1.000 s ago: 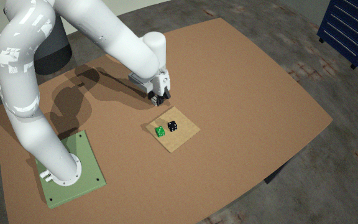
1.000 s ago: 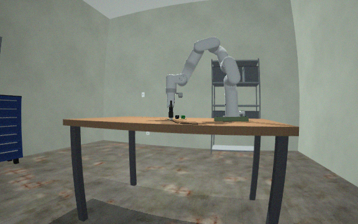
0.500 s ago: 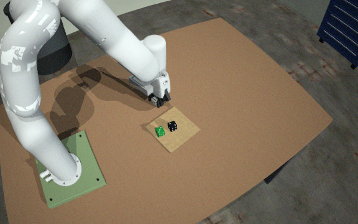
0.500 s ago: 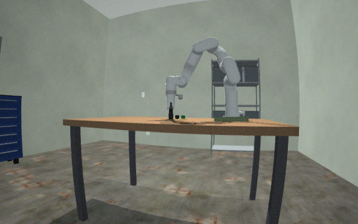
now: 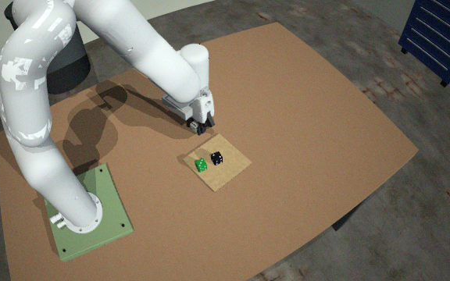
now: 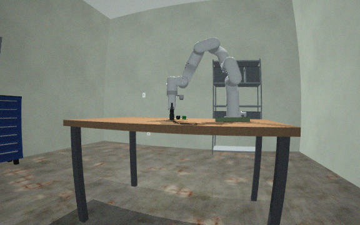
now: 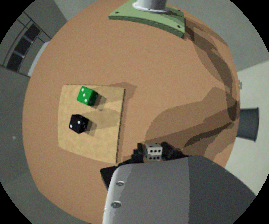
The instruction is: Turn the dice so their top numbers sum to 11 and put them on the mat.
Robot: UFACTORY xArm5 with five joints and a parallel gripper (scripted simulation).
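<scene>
Now: hand 1 cm above the white die. The rest, counted from my hand: tan mat (2 cm behind, 13 cm to the right, 2 cm below); then green die (7 cm behind, 13 cm to the right); then black die (2 cm behind, 13 cm to the right).
</scene>
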